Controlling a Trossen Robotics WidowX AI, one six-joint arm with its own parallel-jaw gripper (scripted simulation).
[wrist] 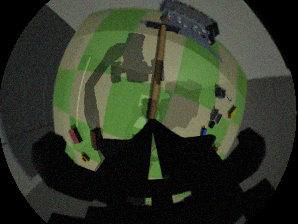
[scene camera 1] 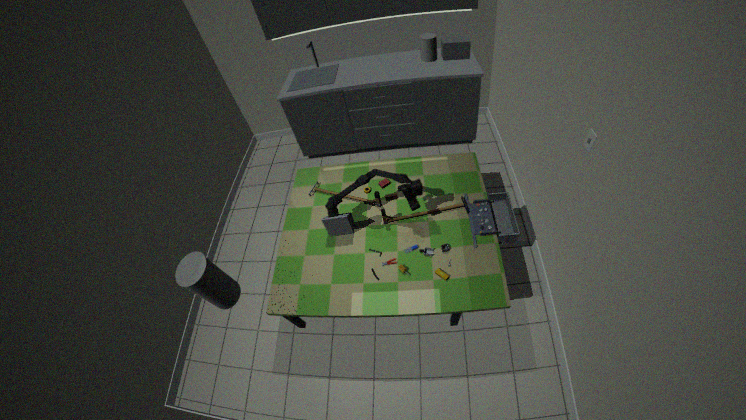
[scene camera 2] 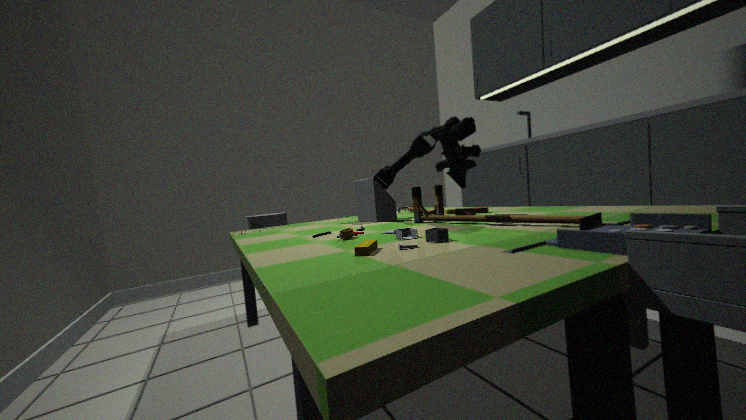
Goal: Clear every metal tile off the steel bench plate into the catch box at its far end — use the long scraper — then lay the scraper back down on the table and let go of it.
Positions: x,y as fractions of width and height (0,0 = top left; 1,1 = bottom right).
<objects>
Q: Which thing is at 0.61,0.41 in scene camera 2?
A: My gripper.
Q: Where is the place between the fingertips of my gripper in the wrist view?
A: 0.51,0.54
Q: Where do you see a long scraper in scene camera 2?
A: At 0.78,0.53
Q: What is my gripper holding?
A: Nothing.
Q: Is my gripper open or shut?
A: Shut.
</objects>
